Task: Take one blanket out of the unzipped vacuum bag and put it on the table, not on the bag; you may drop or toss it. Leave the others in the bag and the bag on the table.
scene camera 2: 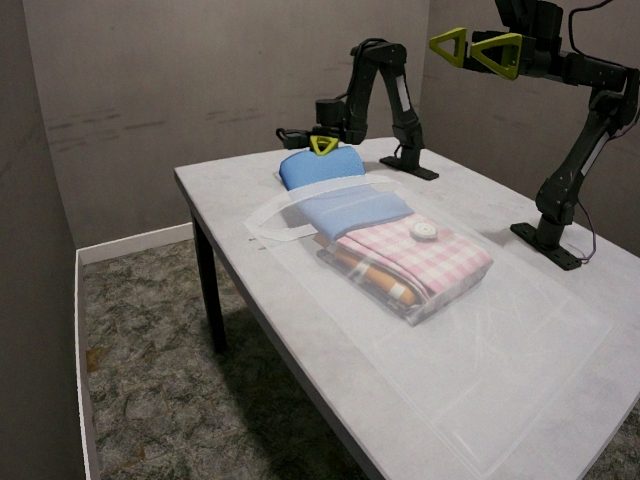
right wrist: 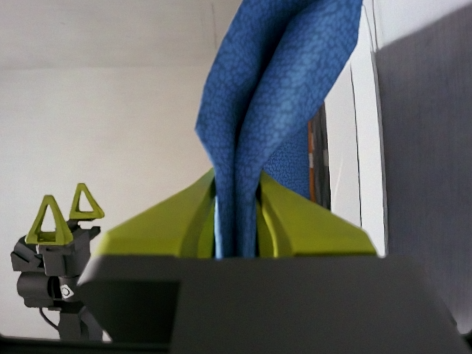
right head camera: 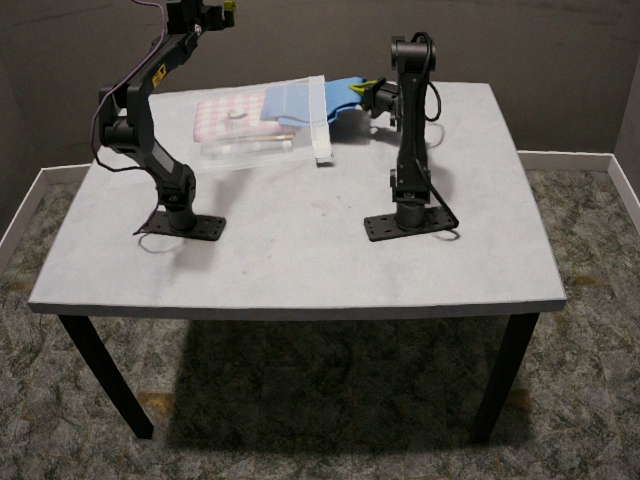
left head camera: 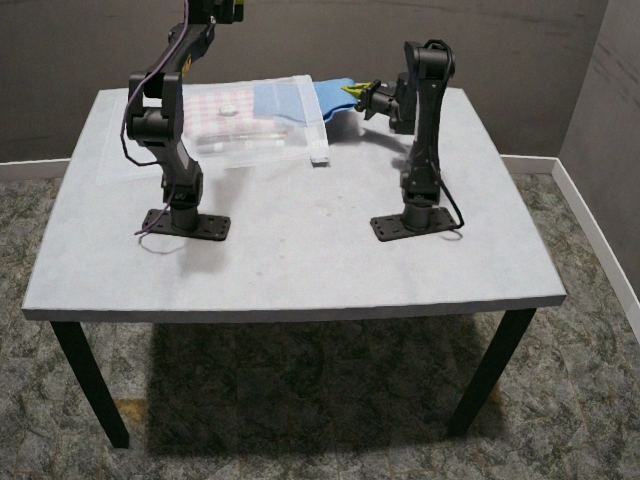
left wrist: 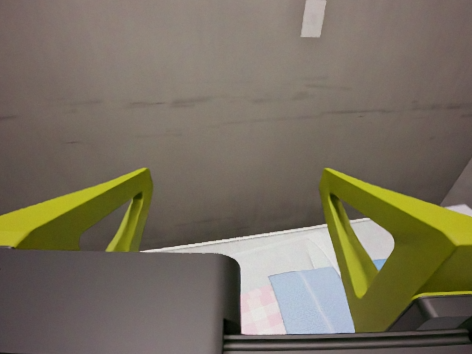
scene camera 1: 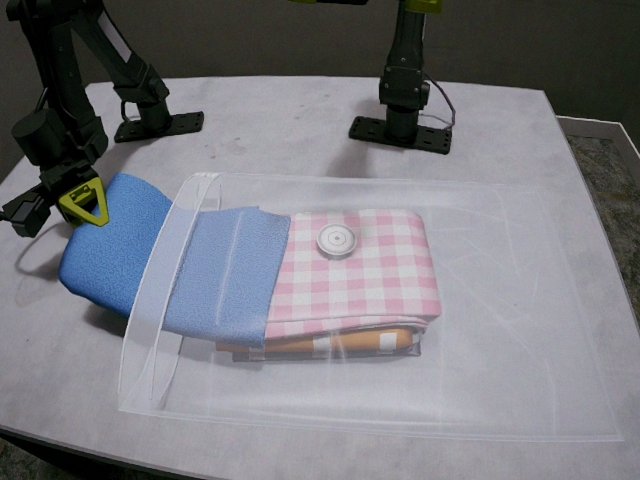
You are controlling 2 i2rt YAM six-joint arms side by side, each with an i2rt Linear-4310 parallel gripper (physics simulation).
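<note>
A folded blue blanket point(left head camera: 334, 95) point(right head camera: 343, 93) point(scene camera 1: 124, 248) point(scene camera 2: 323, 167) point(right wrist: 295, 75) sticks partly out of the mouth of the clear vacuum bag point(scene camera 1: 496, 330) point(scene camera 2: 506, 372); its other part lies inside under the film. My right gripper point(scene camera 1: 98, 211) point(right wrist: 235, 177) is shut on its outer edge, outside the bag mouth. In the bag a pink checked blanket point(right head camera: 217, 116) point(scene camera 1: 361, 279) point(scene camera 2: 439, 253) lies on an orange and white blanket point(scene camera 1: 361, 342) point(scene camera 2: 379, 276), with a dark grey layer point(scene camera 1: 325, 356) beneath. My left gripper point(scene camera 2: 473, 51) point(left wrist: 236, 177) is open and empty, high above the table.
The bag's white opening strip point(left head camera: 312, 113) point(scene camera 1: 162, 258) crosses over the blue blanket. A round white valve point(scene camera 1: 337, 240) point(scene camera 2: 423, 230) sits on the bag's top film. The arm bases point(scene camera 1: 159, 125) point(scene camera 1: 401, 135) are fixed to the table point(left head camera: 310, 279).
</note>
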